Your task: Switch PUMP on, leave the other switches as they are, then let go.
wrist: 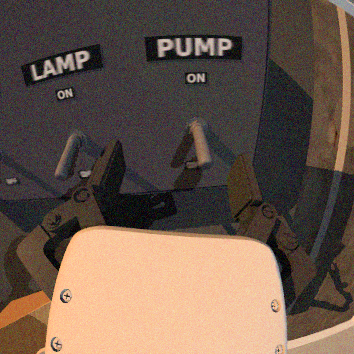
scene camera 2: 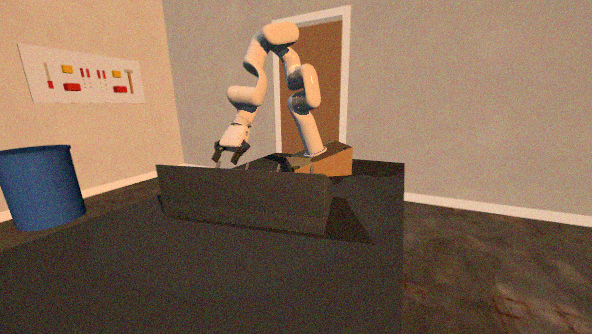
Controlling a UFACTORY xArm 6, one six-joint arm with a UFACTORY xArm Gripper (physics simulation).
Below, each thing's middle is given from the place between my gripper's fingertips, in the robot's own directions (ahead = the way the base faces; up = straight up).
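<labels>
Dark switch panel (scene camera 2: 300, 202): my hand 5 cm above it, 8 cm short of it, 16 cm to the right of it.
</labels>
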